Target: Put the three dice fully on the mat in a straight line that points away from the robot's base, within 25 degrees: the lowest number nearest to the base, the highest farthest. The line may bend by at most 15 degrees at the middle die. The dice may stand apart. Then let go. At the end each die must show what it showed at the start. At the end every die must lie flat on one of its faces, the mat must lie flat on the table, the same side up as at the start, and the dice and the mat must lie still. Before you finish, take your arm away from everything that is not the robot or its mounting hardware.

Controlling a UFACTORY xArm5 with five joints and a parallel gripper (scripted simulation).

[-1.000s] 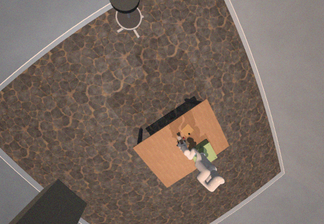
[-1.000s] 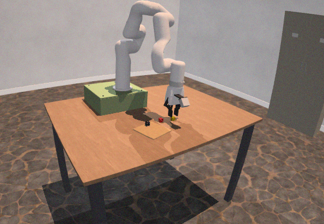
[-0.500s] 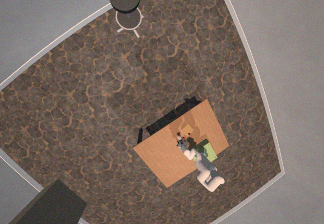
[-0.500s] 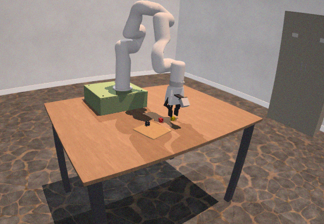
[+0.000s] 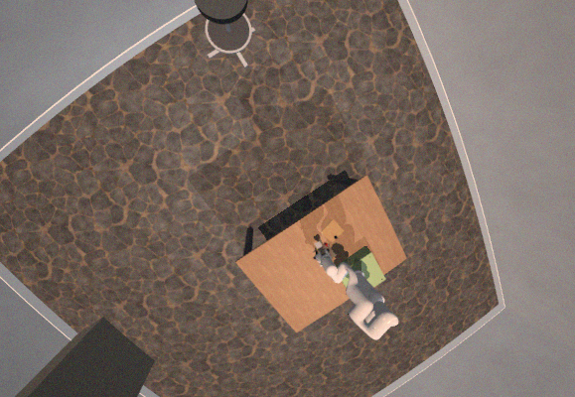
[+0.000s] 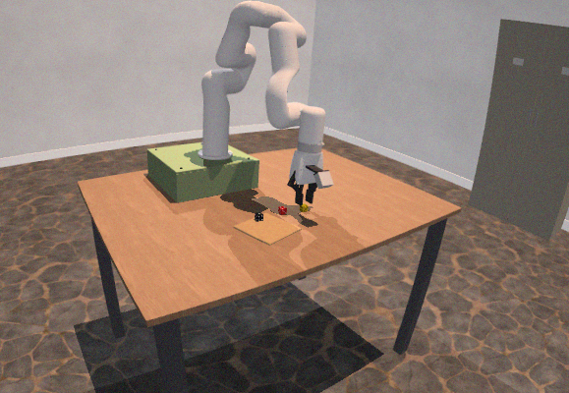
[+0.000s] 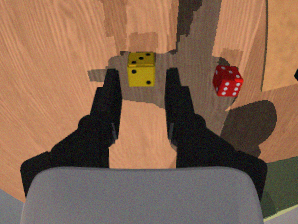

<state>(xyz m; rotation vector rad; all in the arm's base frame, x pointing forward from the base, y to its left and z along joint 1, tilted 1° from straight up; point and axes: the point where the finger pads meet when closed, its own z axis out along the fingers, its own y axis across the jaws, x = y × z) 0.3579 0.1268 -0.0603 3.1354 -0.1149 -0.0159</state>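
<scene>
Now: hand 4 cm above the yellow die. From my hand the other things lie so: black die: 17 cm to the right, 3 cm below, 1 cm behind; red die: 7 cm to the right, 4 cm below, 2 cm behind; tan mat: 17 cm to the right, 5 cm ahead, 4 cm below.
</scene>
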